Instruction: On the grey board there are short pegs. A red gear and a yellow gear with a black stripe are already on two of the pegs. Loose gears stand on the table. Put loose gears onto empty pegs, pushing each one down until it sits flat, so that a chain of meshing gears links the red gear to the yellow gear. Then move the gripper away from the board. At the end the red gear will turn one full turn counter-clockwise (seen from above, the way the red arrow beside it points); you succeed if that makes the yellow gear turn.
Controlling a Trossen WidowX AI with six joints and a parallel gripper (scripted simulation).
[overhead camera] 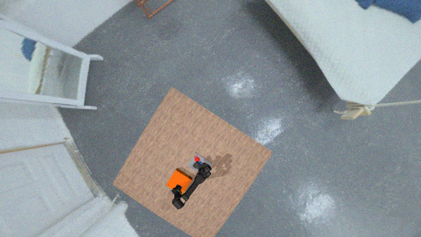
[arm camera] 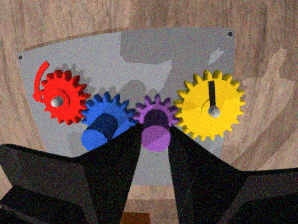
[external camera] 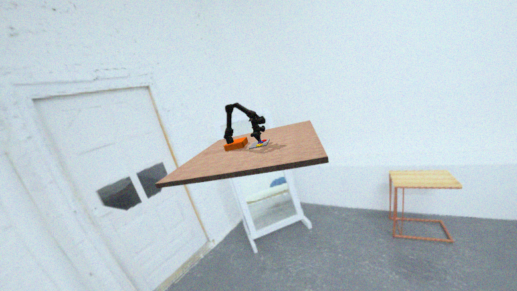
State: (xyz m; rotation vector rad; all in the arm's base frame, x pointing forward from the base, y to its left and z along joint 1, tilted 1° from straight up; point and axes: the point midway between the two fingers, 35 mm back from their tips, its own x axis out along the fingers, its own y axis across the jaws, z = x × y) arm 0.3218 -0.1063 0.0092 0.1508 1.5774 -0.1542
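The purple gear lies 1 cm below my gripper tip. Also, from my gripper tip: yellow gear 5 cm to the right, 2 cm below; red arrow 5 cm ahead, 11 cm to the left, 3 cm below; blue gear 4 cm to the left, 1 cm below.
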